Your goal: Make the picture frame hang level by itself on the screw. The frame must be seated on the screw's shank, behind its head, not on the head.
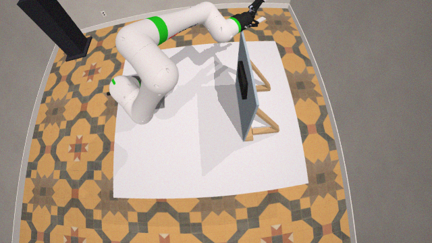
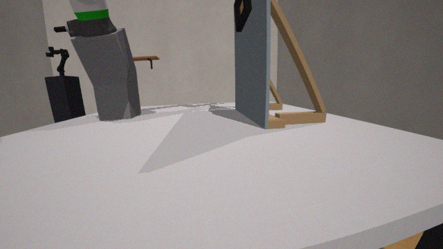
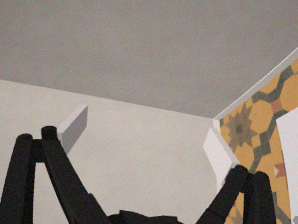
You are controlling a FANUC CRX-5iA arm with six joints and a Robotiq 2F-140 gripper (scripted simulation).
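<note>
Right now the picture frame is 170 mm behind my hand, 370 mm to the right of it and 200 mm below it. Also, from my hand: grey-blue board 160 mm behind, 360 mm to the right, 360 mm below.
</note>
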